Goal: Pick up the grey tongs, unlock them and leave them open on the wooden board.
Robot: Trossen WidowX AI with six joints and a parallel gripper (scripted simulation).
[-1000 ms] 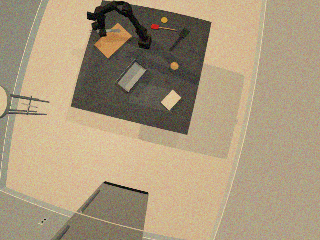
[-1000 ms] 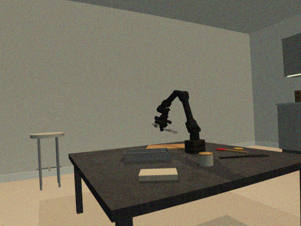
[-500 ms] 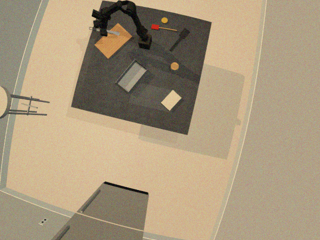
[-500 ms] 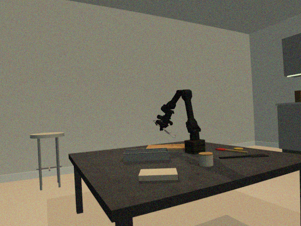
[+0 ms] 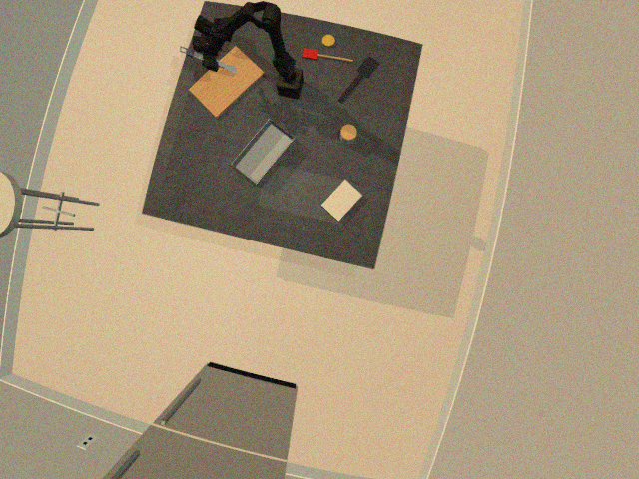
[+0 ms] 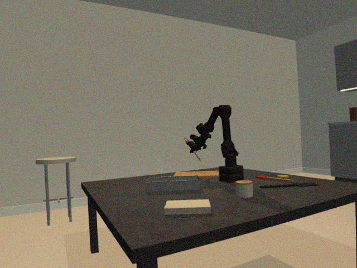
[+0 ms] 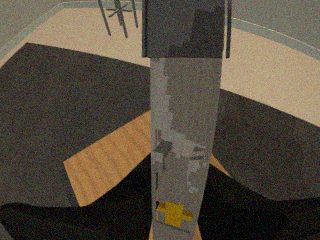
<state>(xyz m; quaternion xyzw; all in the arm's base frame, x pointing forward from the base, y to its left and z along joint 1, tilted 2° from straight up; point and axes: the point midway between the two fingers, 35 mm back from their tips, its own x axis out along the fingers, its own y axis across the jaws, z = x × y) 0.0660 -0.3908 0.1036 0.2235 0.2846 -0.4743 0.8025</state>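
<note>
Right now my gripper tip is 30 mm past the wooden board, 50 mm to the right of it and 160 mm above it. Round my gripper tip: wood-lidded pot (100 mm ahead, 780 mm to the left, 140 mm below); roasting tin (310 mm ahead, 390 mm to the left, 140 mm below); red spatula (310 mm behind, 520 mm to the left, 170 mm below).
</note>
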